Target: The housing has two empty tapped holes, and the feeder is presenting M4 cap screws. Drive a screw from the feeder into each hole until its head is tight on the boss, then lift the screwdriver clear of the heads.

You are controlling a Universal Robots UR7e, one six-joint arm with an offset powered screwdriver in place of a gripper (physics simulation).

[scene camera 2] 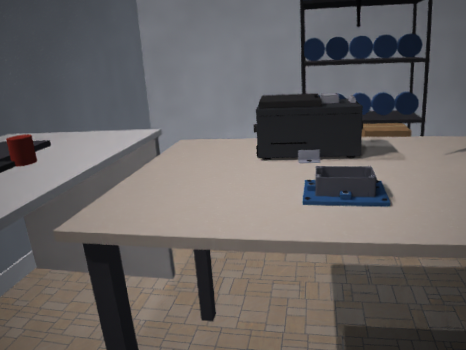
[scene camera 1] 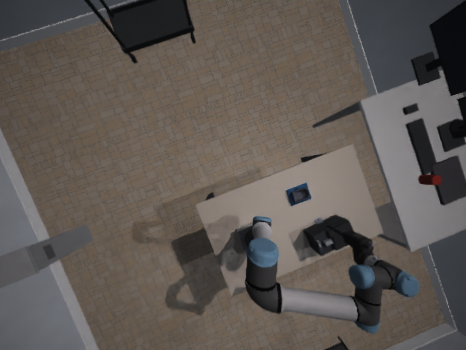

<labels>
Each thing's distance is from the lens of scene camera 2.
blue fixture (scene camera 2: 314,200): 0.79 m
black screw feeder (scene camera 2: 335,133): 1.09 m
The marked spots on the black screw feeder and the blue fixture are 0.34 m apart.
</labels>
